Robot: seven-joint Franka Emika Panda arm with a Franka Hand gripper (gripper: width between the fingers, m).
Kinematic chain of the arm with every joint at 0, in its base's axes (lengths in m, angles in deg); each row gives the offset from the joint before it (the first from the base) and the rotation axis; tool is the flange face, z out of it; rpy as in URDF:
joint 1: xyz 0 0 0.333 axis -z
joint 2: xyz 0 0 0 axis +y
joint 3: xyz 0 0 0.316 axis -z
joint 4: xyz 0.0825 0 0 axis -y
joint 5: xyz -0.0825 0 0.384 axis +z
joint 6: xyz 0 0 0 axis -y
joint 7: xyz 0.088 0 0 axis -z
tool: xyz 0 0 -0.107 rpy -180 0 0
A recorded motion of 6 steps. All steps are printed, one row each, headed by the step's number.
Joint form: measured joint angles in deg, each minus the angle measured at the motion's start. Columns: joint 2, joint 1, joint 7, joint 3, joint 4, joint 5, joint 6.
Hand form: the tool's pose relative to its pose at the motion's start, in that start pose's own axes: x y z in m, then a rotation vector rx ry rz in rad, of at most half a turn. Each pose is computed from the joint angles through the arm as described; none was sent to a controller.
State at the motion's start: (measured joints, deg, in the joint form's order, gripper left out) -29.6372 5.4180 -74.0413 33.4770 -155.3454 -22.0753 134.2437
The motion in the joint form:
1: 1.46 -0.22 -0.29 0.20 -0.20 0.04 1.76
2: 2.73 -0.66 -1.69 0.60 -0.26 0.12 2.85
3: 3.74 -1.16 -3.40 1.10 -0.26 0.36 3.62
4: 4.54 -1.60 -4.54 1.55 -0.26 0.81 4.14
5: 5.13 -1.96 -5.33 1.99 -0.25 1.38 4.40
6: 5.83 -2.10 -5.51 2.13 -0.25 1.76 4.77
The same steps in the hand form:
1: 0.0019 0.0018 0.0073 -0.0035 -0.0029 -0.0075
2: 0.0034 0.0030 0.0140 0.0001 -0.0056 -0.0336
3: 0.0042 0.0040 0.0194 0.0049 -0.0051 -0.0619
4: 0.0048 0.0045 0.0239 0.0111 -0.0020 -0.0770
5: 0.0047 0.0047 0.0274 0.0185 0.0028 -0.0828
6: 0.0050 0.0050 0.0311 0.0242 0.0030 -0.0816

